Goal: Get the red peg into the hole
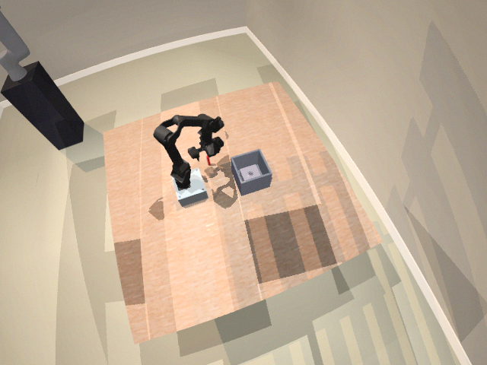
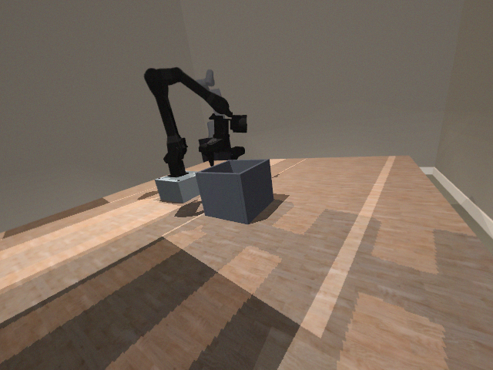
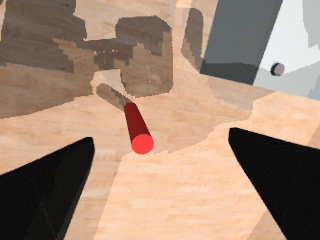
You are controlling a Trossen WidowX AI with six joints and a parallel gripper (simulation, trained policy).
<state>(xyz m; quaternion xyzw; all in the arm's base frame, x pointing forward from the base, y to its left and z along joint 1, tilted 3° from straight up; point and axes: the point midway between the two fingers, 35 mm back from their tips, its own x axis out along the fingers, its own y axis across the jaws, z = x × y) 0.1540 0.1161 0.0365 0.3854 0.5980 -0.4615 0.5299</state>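
Now: gripper tip 10 mm short of the red peg and 40 mm above it. Round my gripper tip: holed plate (200 mm ahead, 160 mm to the right, 30 mm below).
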